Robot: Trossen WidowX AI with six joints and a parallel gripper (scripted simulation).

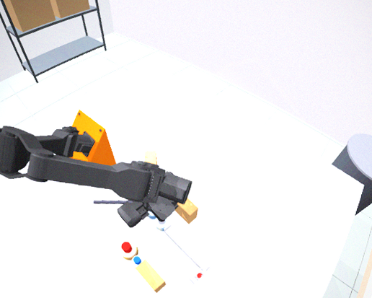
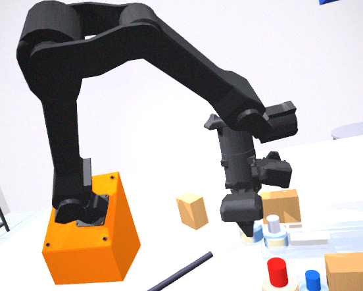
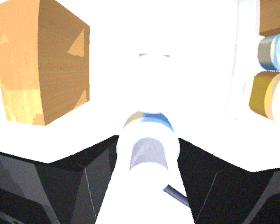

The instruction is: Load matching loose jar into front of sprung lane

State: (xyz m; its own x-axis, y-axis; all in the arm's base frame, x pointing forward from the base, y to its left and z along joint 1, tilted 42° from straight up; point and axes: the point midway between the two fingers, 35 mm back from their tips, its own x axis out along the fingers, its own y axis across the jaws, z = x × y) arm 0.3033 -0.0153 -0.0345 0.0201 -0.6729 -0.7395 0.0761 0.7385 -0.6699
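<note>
The dark rod is 130 mm behind my gripper tip, 60 mm to the right of it and 40 mm below it.
</note>
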